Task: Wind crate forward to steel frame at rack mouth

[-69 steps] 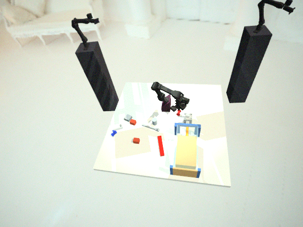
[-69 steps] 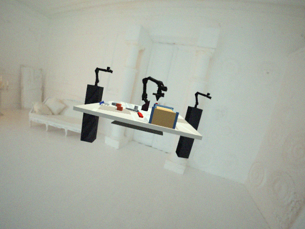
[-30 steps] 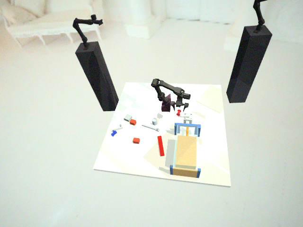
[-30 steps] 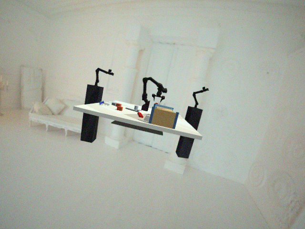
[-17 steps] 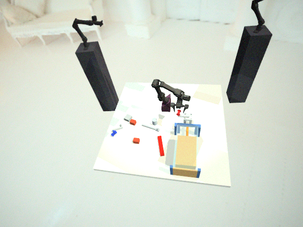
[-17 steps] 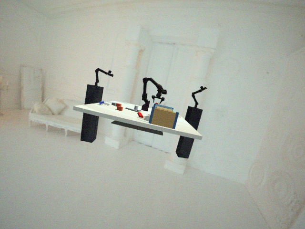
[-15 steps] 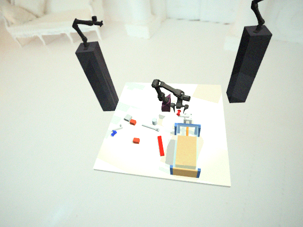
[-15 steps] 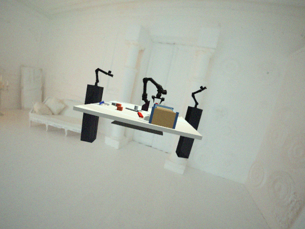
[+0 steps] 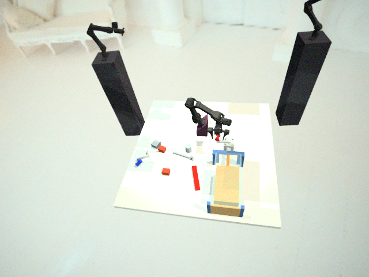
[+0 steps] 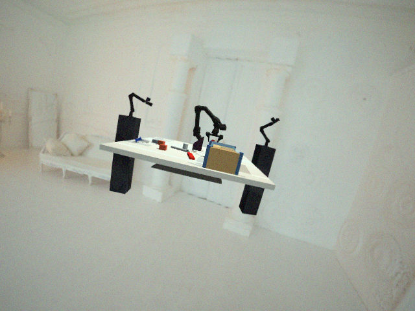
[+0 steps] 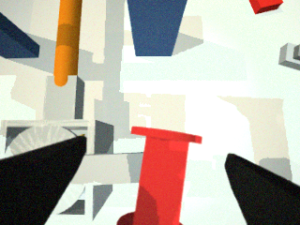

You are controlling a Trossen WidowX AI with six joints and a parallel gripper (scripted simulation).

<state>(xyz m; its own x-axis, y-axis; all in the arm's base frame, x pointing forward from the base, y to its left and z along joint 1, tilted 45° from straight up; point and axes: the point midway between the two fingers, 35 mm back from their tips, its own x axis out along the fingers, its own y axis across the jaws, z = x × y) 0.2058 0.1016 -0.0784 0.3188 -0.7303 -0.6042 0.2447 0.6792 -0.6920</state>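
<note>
My gripper tip is 2 cm past the red grip. Round my gripper tip: hand winch 10 cm below, 9 cm to the left, 2 cm behind; then blue steel frame 15 cm ahead, 8 cm to the left, 3 cm below; then red-knobbed winch handle 4 cm to the left, 3 cm below, 1 cm behind.
</note>
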